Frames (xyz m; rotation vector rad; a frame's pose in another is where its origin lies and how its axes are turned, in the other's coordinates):
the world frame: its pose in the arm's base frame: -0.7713 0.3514 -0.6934 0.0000 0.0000 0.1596
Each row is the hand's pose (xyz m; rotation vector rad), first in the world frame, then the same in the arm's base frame.
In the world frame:
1: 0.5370 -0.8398 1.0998 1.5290 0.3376 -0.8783
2: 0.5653 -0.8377 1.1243 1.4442 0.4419 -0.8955
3: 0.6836 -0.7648 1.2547 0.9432 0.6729 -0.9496
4: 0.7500 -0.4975 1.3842 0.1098 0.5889 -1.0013
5: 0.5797 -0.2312 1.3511 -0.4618 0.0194 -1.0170
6: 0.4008 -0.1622 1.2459 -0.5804 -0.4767 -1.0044
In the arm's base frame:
1: -0.1077 -0.3924 0.4064 1.4802 0.4532 -0.7527
2: -0.0801 -0.3858 0.4309 1.3881 0.5492 -0.7675
3: 0.0252 -0.2950 0.5613 0.8759 0.7370 -0.8083
4: 0.0482 -0.0206 0.6908 0.0617 0.5884 -0.8465
5: -0.1622 0.2153 0.6577 -0.4560 -0.0173 -0.8603
6: -0.3498 0.2550 0.5525 -0.5338 -0.5149 -0.8524

